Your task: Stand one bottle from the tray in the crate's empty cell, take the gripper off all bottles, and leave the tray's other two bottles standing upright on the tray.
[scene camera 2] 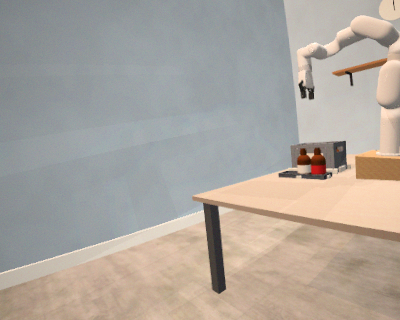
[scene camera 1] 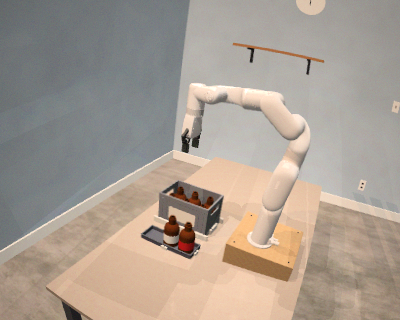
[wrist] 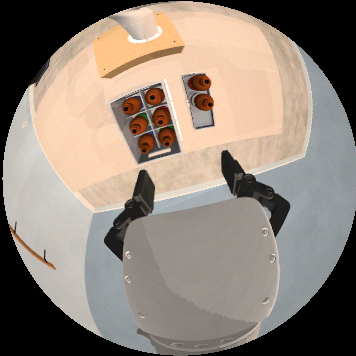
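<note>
A grey crate stands on the table. In the wrist view each of its cells holds a brown bottle, such as one bottle in the column nearer the tray. A dark tray lies beside the crate. On it stand upright a white-label bottle and a red-label bottle; the tray's other end is bare. My gripper is open and empty, high above and away from crate and bottles.
The arm's wooden base block stands on the table, near the crate. A wall shelf hangs on the wall behind the arm.
</note>
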